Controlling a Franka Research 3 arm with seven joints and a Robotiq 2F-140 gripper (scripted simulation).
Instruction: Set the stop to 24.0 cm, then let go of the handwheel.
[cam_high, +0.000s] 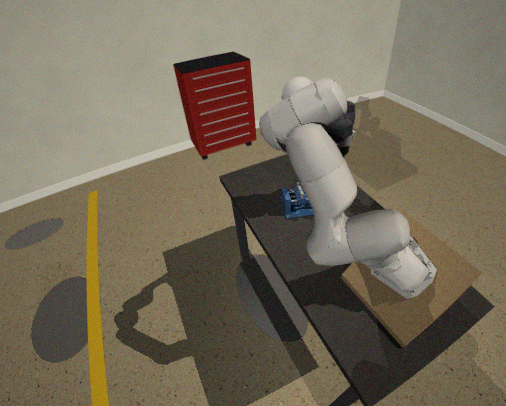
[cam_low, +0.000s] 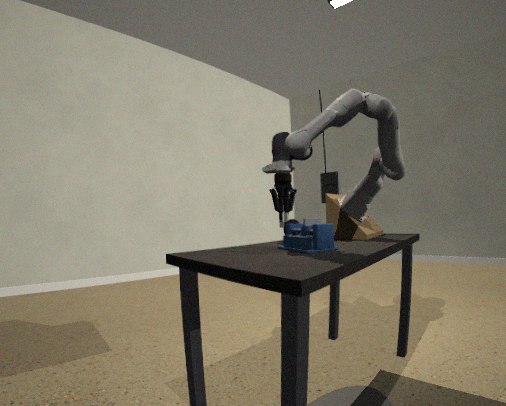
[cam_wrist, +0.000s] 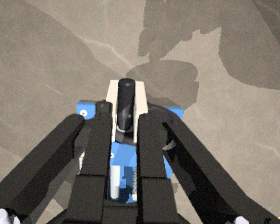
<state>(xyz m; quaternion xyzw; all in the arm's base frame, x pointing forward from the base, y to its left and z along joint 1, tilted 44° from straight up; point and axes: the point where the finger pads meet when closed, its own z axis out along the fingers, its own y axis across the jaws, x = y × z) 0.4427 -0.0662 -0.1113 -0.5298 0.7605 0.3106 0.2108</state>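
Now: the handwheel grip 20 mm below my hand.
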